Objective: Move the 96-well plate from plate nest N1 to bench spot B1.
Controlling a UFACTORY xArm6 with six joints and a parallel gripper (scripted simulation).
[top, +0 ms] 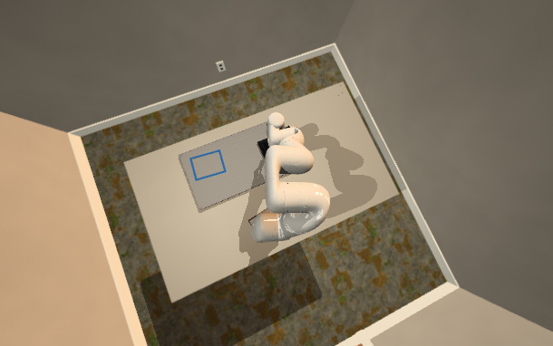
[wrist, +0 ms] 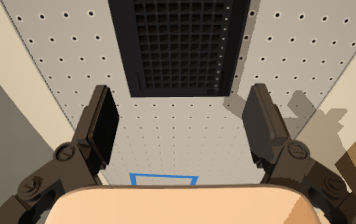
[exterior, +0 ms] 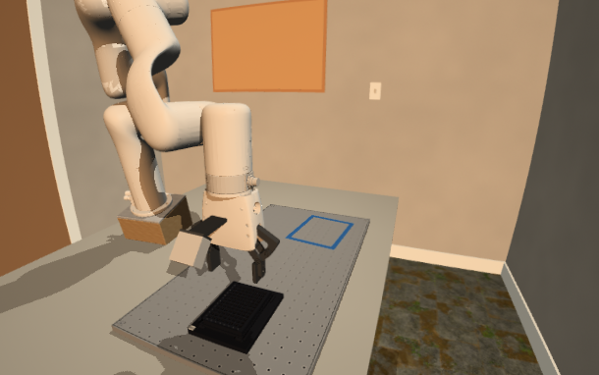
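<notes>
Right now the black 96-well plate is 9 cm below my hand. The rest, counted from my hand: black plate nest N1 (10 cm below); then white label (7 cm behind, 6 cm to the right, 9 cm below).
</notes>
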